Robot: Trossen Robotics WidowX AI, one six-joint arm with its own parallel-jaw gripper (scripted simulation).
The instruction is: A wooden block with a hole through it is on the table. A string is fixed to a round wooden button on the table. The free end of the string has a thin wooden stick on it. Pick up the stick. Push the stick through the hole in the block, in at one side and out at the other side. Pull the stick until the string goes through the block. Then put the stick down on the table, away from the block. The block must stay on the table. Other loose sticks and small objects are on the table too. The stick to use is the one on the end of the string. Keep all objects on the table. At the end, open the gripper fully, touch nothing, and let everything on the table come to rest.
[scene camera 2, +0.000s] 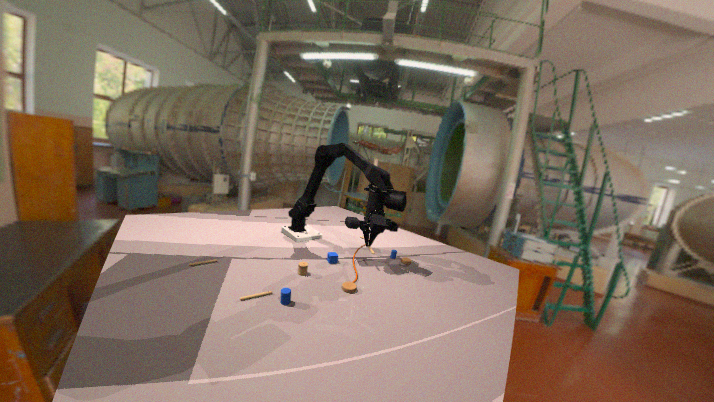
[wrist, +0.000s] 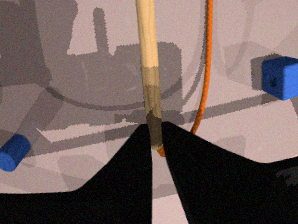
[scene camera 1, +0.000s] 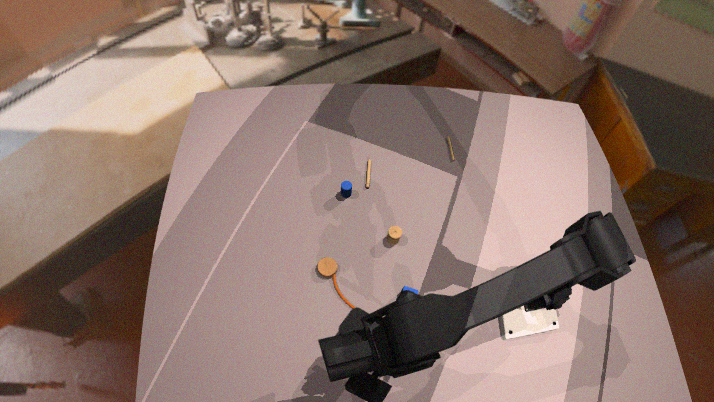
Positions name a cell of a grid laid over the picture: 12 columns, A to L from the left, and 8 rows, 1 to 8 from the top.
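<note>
I can see my gripper (scene camera 2: G5), and the wrist view gives me the gripper (wrist: G5) as well.
</note>
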